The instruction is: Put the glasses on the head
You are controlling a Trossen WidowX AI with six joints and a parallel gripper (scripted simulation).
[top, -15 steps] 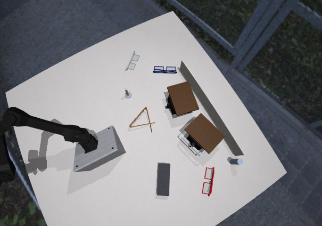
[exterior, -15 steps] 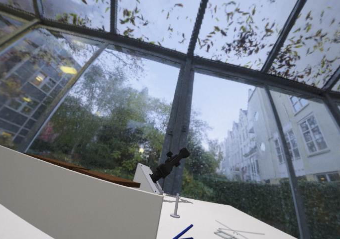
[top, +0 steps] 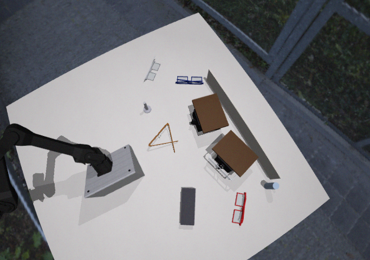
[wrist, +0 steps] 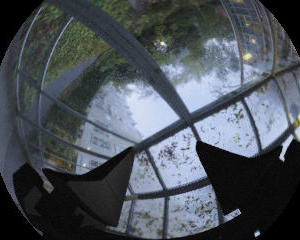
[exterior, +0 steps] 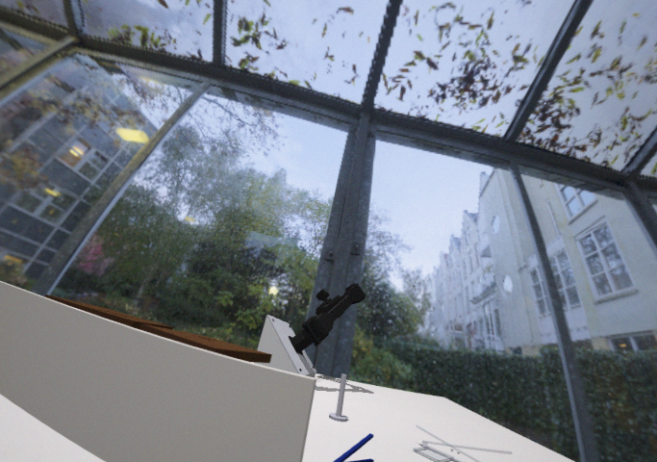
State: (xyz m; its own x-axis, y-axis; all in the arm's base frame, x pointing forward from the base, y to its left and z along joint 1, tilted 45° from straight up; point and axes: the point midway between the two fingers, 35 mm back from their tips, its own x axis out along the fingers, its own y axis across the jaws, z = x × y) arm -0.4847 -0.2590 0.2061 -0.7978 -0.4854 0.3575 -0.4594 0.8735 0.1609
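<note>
The peg is 800 mm ahead of my gripper tip, 390 mm below it and 280 mm to the left of it. The rest, counted from my gripper tip: dark box: 810 mm ahead, 400 mm below, 230 mm to the right; long panel: 1180 mm ahead, 360 mm below, 20 mm to the left; brown-topped display head: 1030 mm ahead, 360 mm below, 110 mm to the left.
</note>
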